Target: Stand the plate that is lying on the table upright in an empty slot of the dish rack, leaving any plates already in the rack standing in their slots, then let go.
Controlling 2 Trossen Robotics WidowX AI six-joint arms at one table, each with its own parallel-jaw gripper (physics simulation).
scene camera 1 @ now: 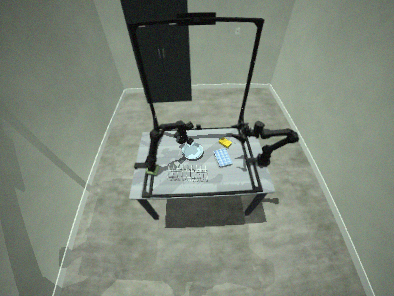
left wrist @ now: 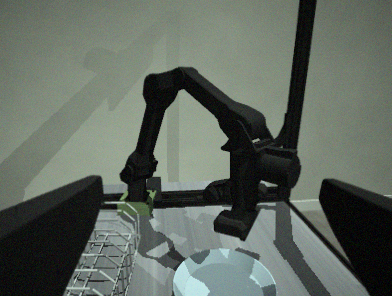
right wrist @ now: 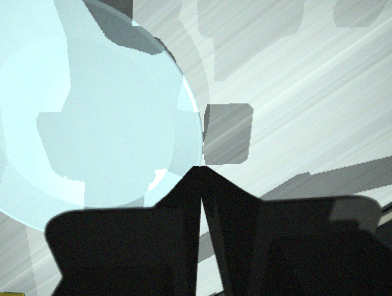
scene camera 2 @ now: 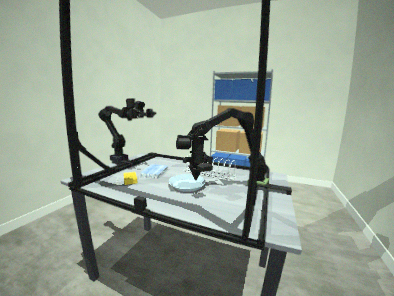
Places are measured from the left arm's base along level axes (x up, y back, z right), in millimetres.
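Where they show: left gripper, fingertip midpoint: (scene camera 1: 231,130) (left wrist: 212,187) (scene camera 2: 151,113); right gripper, fingertip midpoint: (scene camera 1: 184,143) (left wrist: 242,240) (right wrist: 199,172) (scene camera 2: 195,180); left arm's base at its link origin: (scene camera 1: 264,158) (scene camera 2: 118,155); right arm's base at its link origin: (scene camera 1: 152,168) (left wrist: 137,196) (scene camera 2: 258,179).
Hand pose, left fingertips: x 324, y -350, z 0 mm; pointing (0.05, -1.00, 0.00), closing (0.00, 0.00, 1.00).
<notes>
Things, the pixels of their centre, and the offset from my left fingertips.
- pale blue plate at the middle of its body: (right wrist: 82,140) (left wrist: 224,287) (scene camera 2: 187,183) (scene camera 1: 192,151) dy -313, dx -366, dz +62 mm
- white wire dish rack at the middle of its body: (left wrist: 98,264) (scene camera 2: 210,165) (scene camera 1: 187,171) dy -331, dx -327, dz -185 mm
- yellow block at the middle of its body: (scene camera 2: 130,178) (scene camera 1: 225,142) dy -3, dx -366, dz +192 mm
- blue checked cloth at the middle of its body: (scene camera 2: 154,170) (scene camera 1: 222,157) dy -27, dx -369, dz +10 mm
A pale blue plate (scene camera 1: 193,152) (scene camera 2: 185,184) (left wrist: 225,282) (right wrist: 110,110) lies flat on the table. A white wire dish rack (scene camera 1: 189,173) (scene camera 2: 225,161) (left wrist: 136,227) stands beside it; no plate shows in its slots. My right gripper (scene camera 1: 191,144) (scene camera 2: 195,178) (left wrist: 243,240) (right wrist: 199,172) is shut and empty, its fingertips meeting over or just above the plate's rim; the exact height is hard to tell. My left gripper (scene camera 1: 240,135) (scene camera 2: 154,113) is open and empty, held high, far from the plate and the rack.
A yellow block (scene camera 1: 225,142) (scene camera 2: 130,178) and a blue checked cloth (scene camera 1: 223,157) (scene camera 2: 154,171) lie on the table, at the plate's right in scene camera 1. A green piece (scene camera 1: 152,170) (scene camera 2: 263,181) (left wrist: 142,206) sits by the right arm's base. Black frame posts rise around the table.
</notes>
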